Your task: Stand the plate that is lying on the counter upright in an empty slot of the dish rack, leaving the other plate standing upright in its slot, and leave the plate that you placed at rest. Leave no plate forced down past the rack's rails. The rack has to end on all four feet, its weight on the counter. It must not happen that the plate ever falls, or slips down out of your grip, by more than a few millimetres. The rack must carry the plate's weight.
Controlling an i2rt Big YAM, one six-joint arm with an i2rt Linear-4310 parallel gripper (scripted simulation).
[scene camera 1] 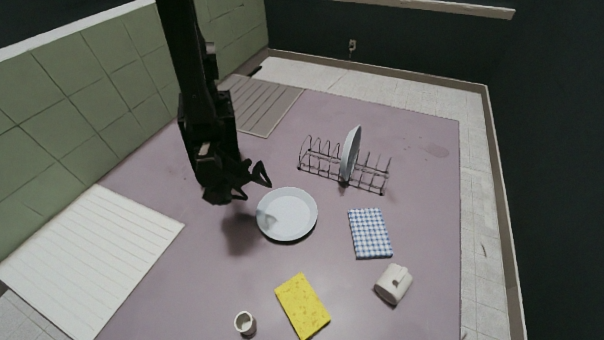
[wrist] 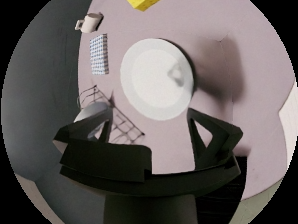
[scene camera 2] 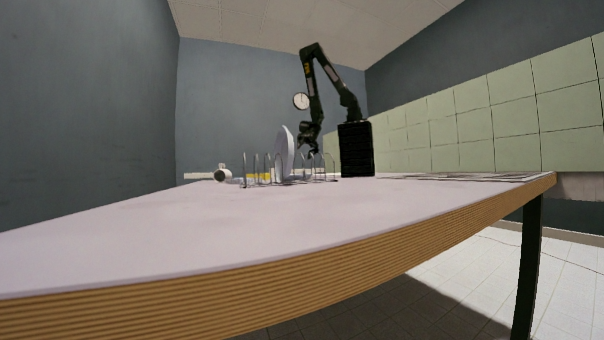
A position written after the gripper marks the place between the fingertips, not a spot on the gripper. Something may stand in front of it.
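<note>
Scene camera 1 shows the gripper (scene camera 1: 259,192) along with a white ribbed mat (scene camera 1: 78,269), while the wrist view gives a further look at the gripper, at (wrist: 149,111).
</note>
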